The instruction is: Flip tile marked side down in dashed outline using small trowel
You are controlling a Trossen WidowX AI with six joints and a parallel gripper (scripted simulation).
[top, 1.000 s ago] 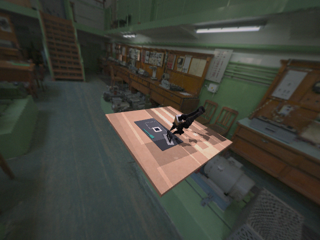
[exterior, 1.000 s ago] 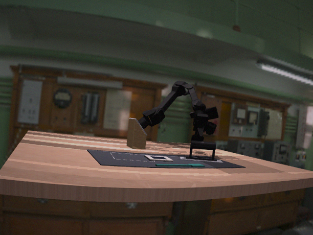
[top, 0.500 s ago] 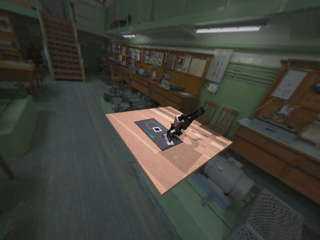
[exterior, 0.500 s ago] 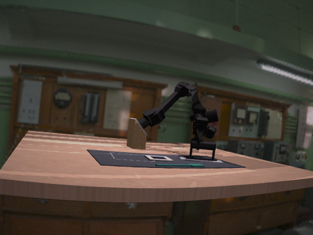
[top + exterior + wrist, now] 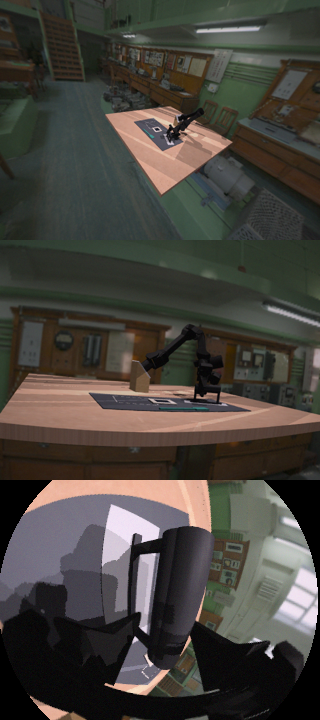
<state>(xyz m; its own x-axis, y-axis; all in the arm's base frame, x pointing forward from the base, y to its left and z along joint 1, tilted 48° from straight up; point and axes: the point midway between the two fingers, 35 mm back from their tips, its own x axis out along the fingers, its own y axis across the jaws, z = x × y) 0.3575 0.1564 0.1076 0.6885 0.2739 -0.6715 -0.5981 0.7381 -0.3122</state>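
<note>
Right now my gripper tip is 20 mm short of the dark mat, 170 mm to the left of it and 70 mm above it. Also, from my gripper tip: tile: 200 mm to the right, 50 mm below; then teal trowel: 160 mm ahead, 150 mm to the right, 50 mm below.
</note>
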